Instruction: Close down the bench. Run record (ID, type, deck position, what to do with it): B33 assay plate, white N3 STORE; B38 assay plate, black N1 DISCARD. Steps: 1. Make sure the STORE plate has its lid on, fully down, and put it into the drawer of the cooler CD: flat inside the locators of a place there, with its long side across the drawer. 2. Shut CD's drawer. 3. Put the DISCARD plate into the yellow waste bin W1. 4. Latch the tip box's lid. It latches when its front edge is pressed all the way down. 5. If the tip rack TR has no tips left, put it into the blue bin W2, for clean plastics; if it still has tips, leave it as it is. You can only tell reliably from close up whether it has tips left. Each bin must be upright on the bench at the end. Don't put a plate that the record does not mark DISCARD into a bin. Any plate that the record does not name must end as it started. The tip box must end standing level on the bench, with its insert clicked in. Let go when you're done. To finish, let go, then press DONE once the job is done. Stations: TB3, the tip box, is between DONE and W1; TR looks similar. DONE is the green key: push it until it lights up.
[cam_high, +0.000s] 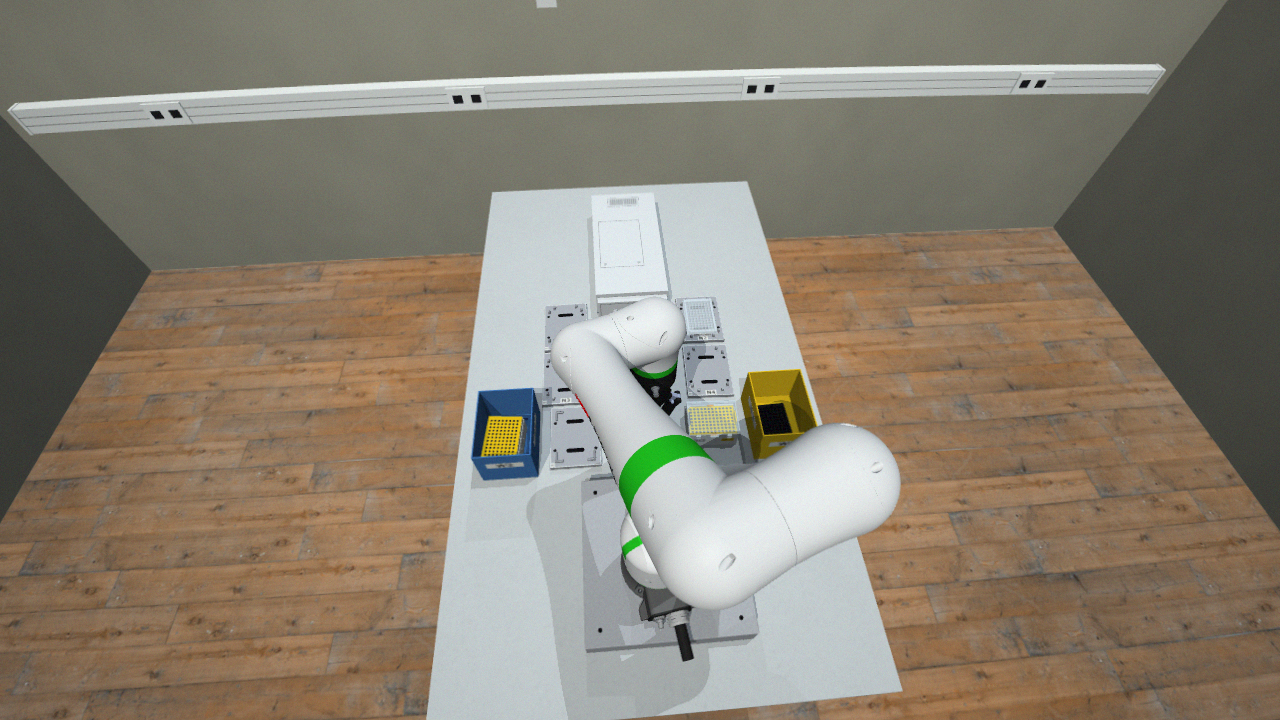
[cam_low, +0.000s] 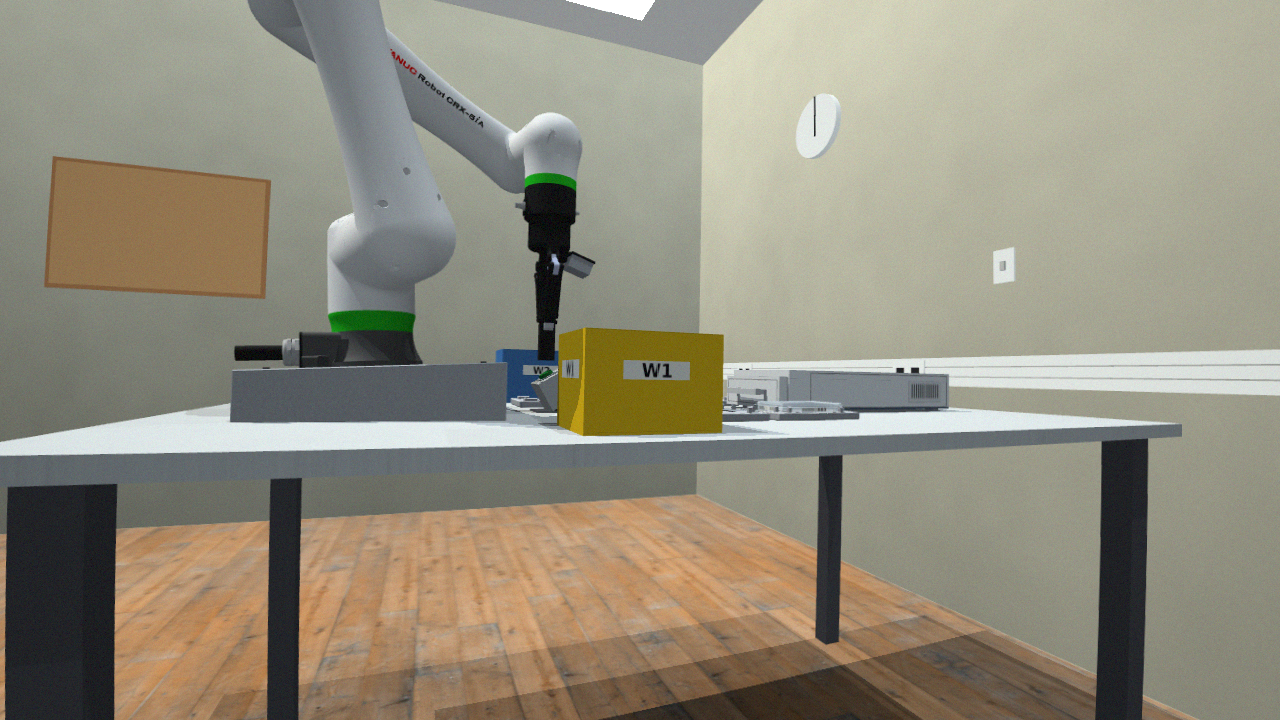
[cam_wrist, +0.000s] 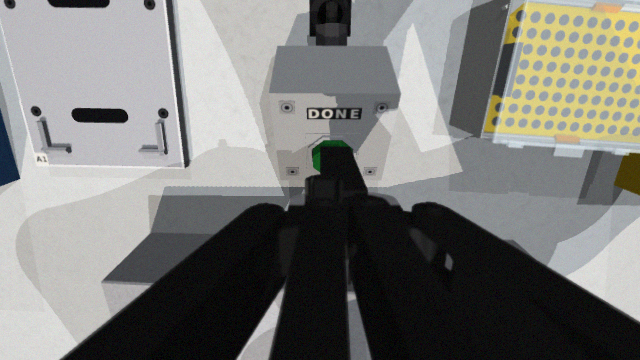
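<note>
Now: hand 6 cm above the green DONE key. Also, from my hand: nest N4 (21 cm to the right, 20 cm ahead, 12 cm below); then grey slotted nest (17 cm to the left, 12 cm below, 8 cm ahead); then N4 nest label (20 cm to the right, 13 cm ahead, 11 cm below).
</note>
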